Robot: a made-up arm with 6 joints.
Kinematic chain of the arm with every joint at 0, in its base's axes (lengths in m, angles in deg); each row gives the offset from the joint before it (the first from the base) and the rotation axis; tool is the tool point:
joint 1: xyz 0 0 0.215 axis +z
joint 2: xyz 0 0 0 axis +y
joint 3: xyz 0 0 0.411 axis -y
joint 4: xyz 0 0 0 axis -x
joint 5: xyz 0.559 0 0 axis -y
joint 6: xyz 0 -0.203 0 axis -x
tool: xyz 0 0 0
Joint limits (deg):
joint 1: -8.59..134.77
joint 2: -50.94..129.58
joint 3: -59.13..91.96
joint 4: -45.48..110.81
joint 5: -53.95..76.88
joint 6: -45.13..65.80
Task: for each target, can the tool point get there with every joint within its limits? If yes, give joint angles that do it. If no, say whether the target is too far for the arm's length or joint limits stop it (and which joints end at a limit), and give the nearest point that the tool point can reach.
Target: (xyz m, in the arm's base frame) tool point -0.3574 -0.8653 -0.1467
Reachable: no: joint limits stop it (at a limit: joint 2) | nearest point -0.1199 -0.2903 -0.1007 | short by 0.624 m
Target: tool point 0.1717 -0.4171 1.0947
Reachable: yes | joints 85.91 -29.69 78.40 7.95 21.55 -2.78
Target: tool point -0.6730 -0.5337 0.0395
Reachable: no: joint limits stop it (at a limit: joint 2) | nearest point -0.2463 -0.1953 0.0026 | short by 0.546 m
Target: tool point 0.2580 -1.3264 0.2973
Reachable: no: too far | nearest point 0.1694 -0.8711 0.6493 | short by 0.582 m
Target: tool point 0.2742 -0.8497 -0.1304
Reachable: no: joint limits stop it (at a limit: joint 2) | nearest point 0.0966 -0.2994 -0.0935 | short by 0.579 m
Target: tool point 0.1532 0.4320 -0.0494
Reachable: yes | joints 95.54 46.10 -37.72 16.97 3.92 -35.48
